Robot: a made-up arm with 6 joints.
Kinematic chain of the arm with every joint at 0, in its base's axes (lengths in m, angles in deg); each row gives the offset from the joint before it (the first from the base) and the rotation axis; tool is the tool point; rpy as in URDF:
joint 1: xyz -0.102 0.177 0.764 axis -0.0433 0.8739 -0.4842
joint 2: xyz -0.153 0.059 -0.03 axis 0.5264 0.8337 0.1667
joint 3: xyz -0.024 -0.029 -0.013 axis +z
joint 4: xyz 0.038 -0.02 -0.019 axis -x
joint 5: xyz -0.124 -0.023 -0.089 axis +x
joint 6: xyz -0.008 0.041 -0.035 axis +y
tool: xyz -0.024 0.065 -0.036 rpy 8.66 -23.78 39
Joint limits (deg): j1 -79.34..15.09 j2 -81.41..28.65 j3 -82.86..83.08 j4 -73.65..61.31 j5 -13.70..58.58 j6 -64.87..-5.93
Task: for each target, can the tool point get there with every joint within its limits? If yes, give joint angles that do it. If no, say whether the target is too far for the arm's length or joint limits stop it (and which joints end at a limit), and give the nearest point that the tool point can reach.
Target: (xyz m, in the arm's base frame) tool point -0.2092 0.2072 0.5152
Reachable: yes | joints -5.21 -42.68 -46.75 37.74 27.70 -10.72
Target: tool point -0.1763 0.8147 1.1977
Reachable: no: too far | nearest point -0.2894 0.4229 0.8389 | short by 0.543 m
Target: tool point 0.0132 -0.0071 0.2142
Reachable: no: too far | nearest point -0.0387 0.0505 0.3611 | short by 0.166 m
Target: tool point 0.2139 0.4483 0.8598
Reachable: no: joint limits stop it (at a limit: joint 1, joint 3, joint 5, joint 6) | nearest point 0.0523 0.2668 0.7137 | short by 0.284 m
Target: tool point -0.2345 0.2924 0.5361
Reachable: yes | joints -24.71 -4.35 -53.04 16.83 42.21 -20.00
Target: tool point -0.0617 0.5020 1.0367
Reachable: no: joint limits stop it (at a limit: joint 1, joint 2, joint 3, joint 4) | nearest point -0.1224 0.3291 0.8228 | short by 0.282 m
